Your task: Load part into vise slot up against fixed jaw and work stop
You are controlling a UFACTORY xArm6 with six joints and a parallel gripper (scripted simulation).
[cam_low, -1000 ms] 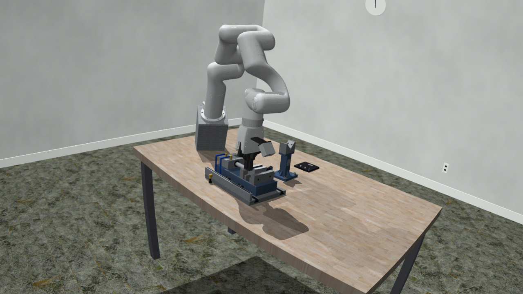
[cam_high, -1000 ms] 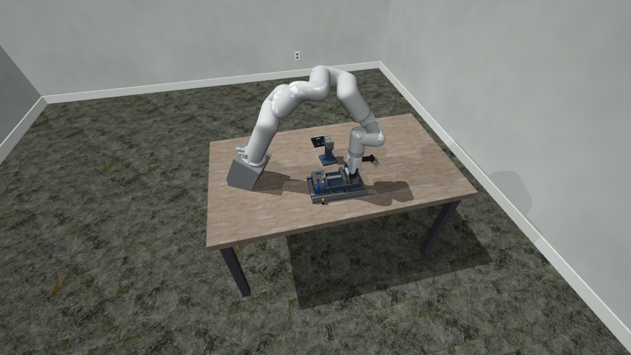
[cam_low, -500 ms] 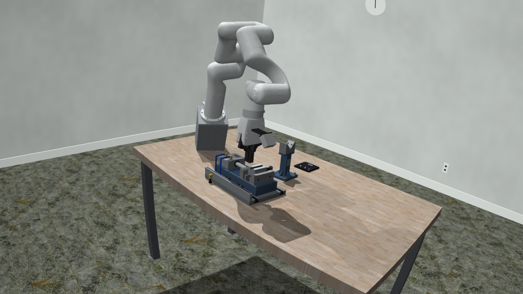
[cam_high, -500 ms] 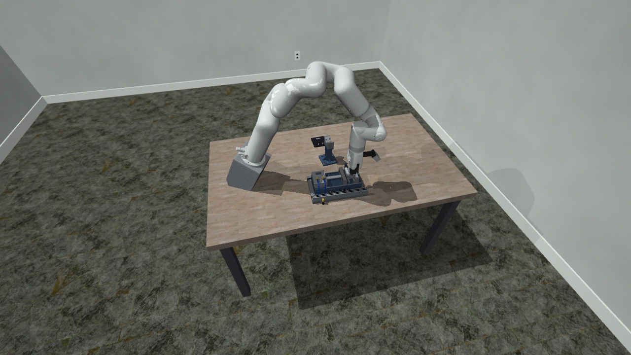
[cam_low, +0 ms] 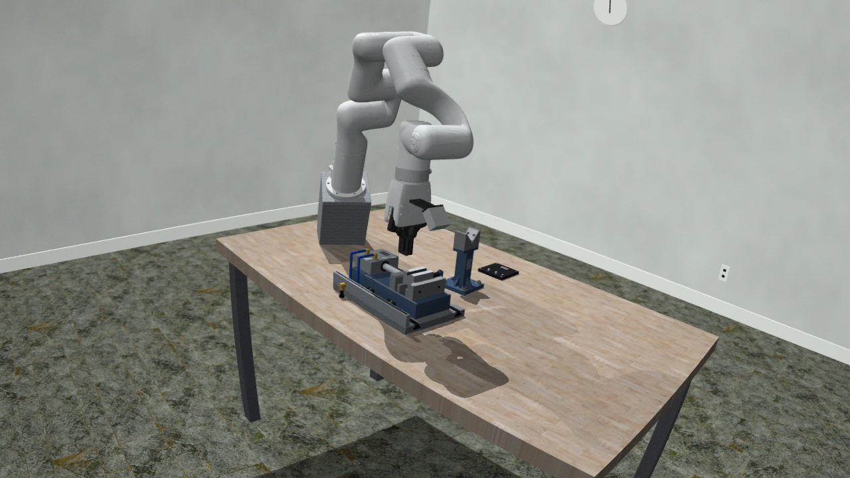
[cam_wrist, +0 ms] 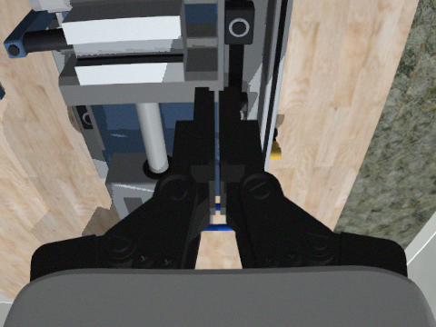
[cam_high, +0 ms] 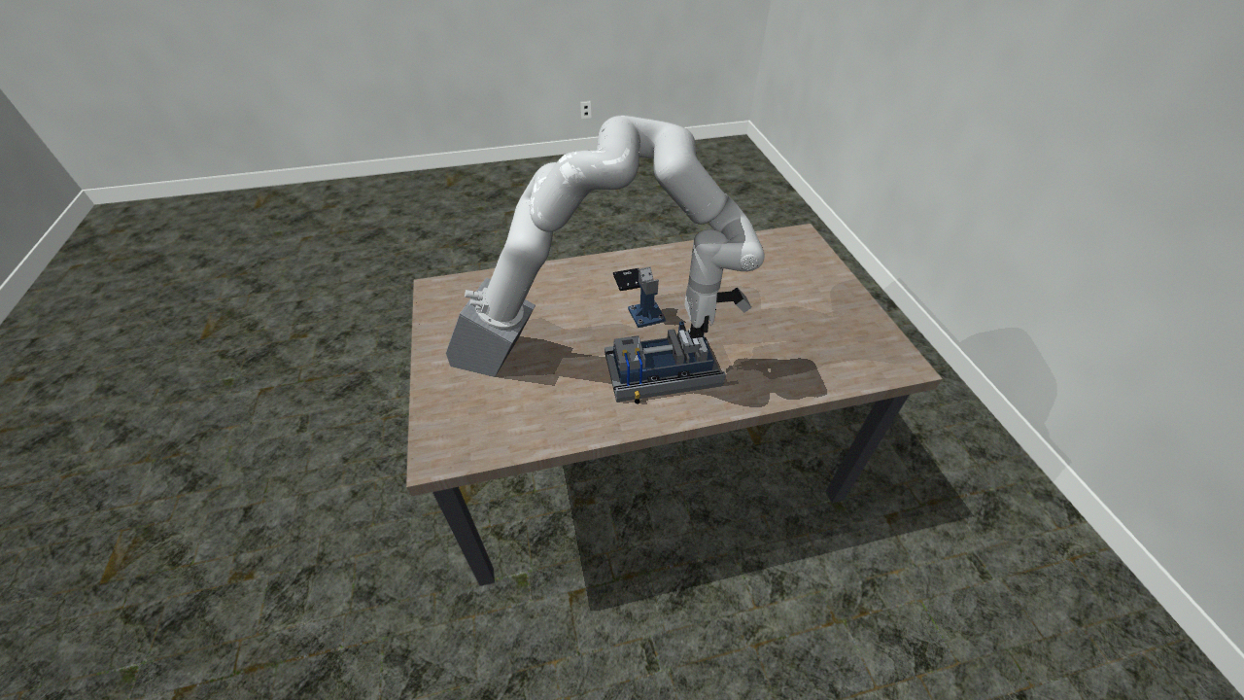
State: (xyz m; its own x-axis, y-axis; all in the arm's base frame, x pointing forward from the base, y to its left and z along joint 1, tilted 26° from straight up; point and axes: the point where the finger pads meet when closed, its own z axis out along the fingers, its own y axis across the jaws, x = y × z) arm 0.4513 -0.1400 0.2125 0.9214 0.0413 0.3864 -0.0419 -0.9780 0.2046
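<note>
Now: hand 80 mm above the grey block and 50 mm to the right of it. Also, from my hand: dark work stop rod (100 mm to the left, 90 mm below); then fixed jaw (100 mm below, 50 mm to the left, 30 mm ahead); then moving jaw (100 mm below, 50 mm to the left, 30 mm behind).
</note>
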